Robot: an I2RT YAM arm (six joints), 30 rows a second.
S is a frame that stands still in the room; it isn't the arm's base.
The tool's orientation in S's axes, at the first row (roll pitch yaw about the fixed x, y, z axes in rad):
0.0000, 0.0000, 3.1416
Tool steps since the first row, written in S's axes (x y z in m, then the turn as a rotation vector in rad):
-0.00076, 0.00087, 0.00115, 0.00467, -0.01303, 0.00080
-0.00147, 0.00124, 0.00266, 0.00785, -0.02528, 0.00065
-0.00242, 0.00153, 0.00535, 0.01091, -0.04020, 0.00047
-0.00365, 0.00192, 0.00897, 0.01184, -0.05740, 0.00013
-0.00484, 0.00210, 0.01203, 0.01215, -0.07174, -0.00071
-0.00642, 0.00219, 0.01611, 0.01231, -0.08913, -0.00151
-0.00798, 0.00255, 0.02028, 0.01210, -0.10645, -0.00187
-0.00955, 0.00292, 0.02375, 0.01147, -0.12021, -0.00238
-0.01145, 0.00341, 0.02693, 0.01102, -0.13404, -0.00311
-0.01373, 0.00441, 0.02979, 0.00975, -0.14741, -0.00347
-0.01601, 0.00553, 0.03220, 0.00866, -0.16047, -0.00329
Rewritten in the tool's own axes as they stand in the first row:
0.00076, -0.00087, 0.00115, -0.00467, 0.01303, 0.00080
0.00147, -0.00124, 0.00266, -0.00785, 0.02528, 0.00065
0.00242, -0.00153, 0.00535, -0.01091, 0.04020, 0.00047
0.00365, -0.00192, 0.00897, -0.01184, 0.05740, 0.00013
0.00484, -0.00210, 0.01203, -0.01215, 0.07174, -0.00071
0.00642, -0.00219, 0.01611, -0.01231, 0.08913, -0.00151
0.00798, -0.00255, 0.02028, -0.01210, 0.10645, -0.00187
0.00955, -0.00292, 0.02375, -0.01147, 0.12021, -0.00238
0.01145, -0.00341, 0.02693, -0.01102, 0.13404, -0.00311
0.01373, -0.00441, 0.02979, -0.00975, 0.14741, -0.00347
0.01601, -0.00553, 0.03220, -0.00866, 0.16047, -0.00329

